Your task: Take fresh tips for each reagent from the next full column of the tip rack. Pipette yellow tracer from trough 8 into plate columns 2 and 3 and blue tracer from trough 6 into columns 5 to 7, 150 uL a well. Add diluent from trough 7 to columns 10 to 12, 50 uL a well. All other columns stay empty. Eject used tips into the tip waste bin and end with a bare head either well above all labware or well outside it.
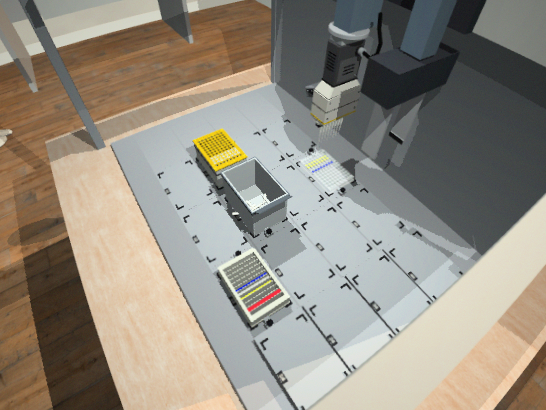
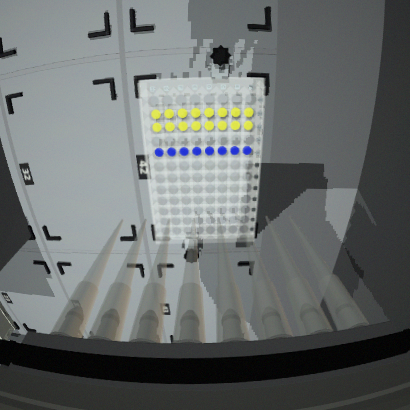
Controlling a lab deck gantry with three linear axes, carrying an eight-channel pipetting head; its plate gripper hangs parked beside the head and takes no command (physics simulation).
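Note:
The pipetting head [image 1: 336, 102] hangs above the plate, carrying a row of clear tips [image 1: 330, 130] [image 2: 190, 300] with no colour showing in them. The plate [image 1: 340, 175] [image 2: 146, 110] has yellow in columns 2 and 3 and blue in column 5; no colour shows in its other columns. The trough block [image 1: 228, 295] shows a blue, a pale, a yellow and a red strip. The yellow tip rack [image 1: 201, 141] has pale tips in columns near the bin. The tip waste bin [image 1: 272, 215] holds pale used tips. The parked plate gripper [image 1: 382, 131] has fingers apart, nothing between them.
The gripper's dark carriage [image 1: 407, 75] hangs right of the head, in front of a dark back wall. The bin stands between the tip rack and the trough block. A small pale object [image 1: 236, 214] lies beside the bin. Black corner marks outline deck positions.

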